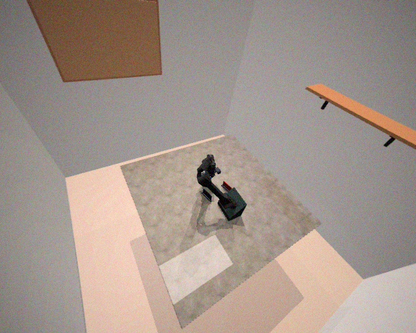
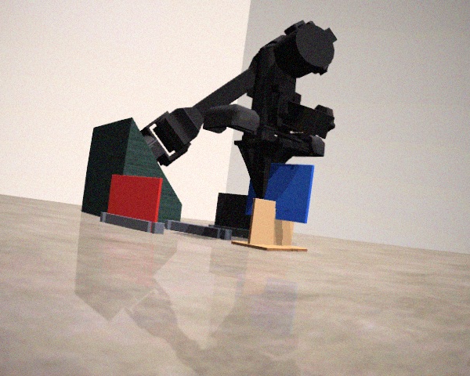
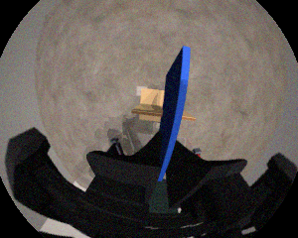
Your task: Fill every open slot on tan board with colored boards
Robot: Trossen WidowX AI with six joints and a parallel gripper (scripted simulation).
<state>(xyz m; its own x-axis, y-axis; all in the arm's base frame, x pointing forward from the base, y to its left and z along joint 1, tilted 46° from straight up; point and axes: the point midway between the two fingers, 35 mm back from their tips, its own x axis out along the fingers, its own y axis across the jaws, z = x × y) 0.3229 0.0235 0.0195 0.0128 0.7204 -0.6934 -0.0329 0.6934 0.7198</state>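
My gripper tip is 3 cm short of the blue board. From my gripper tip the other things lie so: red board: 12 cm to the right, 12 cm behind, 4 cm below; then black board: 12 cm behind, 8 cm to the left, 4 cm below; then tan board: 4 cm below, 2 cm ahead.
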